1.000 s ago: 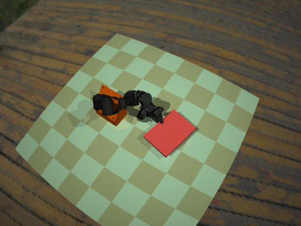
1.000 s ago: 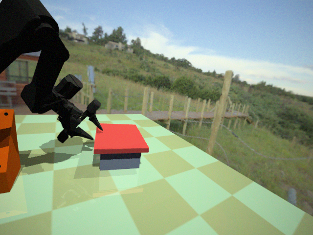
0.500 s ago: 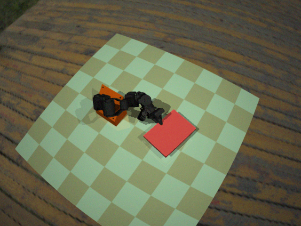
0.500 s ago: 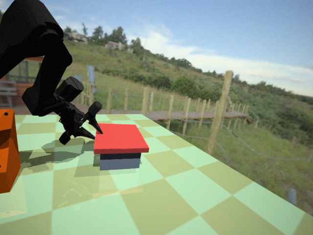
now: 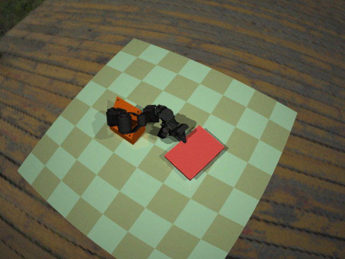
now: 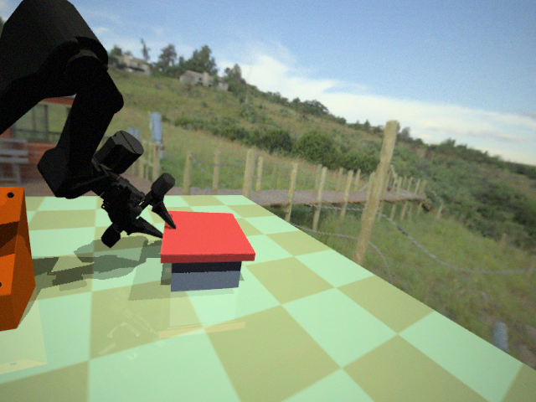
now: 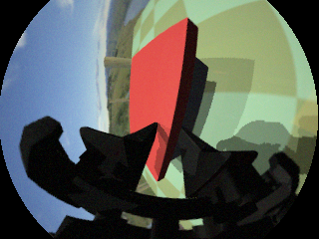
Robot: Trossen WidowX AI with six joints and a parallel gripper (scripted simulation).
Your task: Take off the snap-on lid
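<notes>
Now: the red lid 7 cm ahead of my gripper tip, 2 cm to the right of it and 1 cm above it. Also, from my gripper tip: grey-blue storage box (7 cm ahead, 4 cm below, 2 cm to the right).
</notes>
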